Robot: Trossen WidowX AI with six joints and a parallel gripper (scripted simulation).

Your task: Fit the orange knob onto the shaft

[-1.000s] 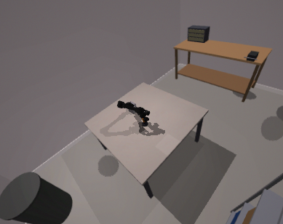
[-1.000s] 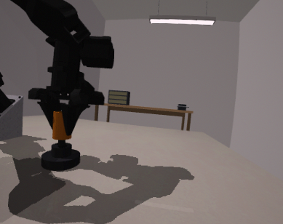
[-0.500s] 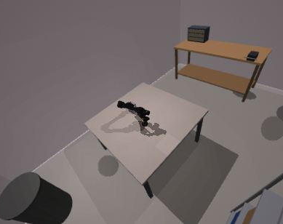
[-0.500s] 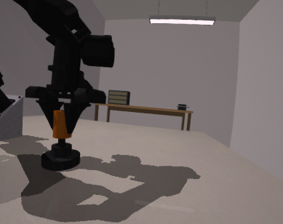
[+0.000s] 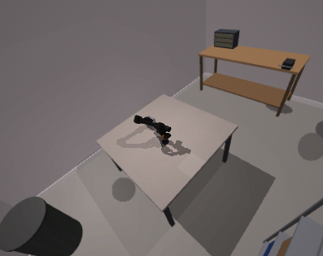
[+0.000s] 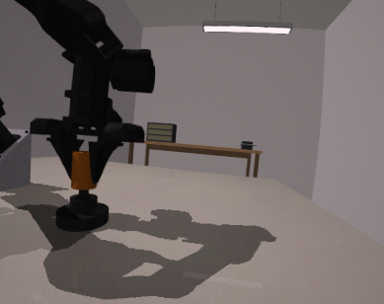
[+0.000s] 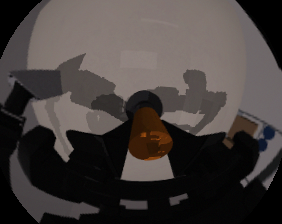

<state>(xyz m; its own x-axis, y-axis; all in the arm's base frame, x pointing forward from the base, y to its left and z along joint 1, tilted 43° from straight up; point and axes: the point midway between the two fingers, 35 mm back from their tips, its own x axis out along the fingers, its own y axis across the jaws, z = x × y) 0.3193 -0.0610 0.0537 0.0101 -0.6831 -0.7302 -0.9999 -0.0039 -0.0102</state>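
My gripper tip is now 20 mm below the orange knob. The rest, counted from my gripper tip: dark shaft (40 mm below).
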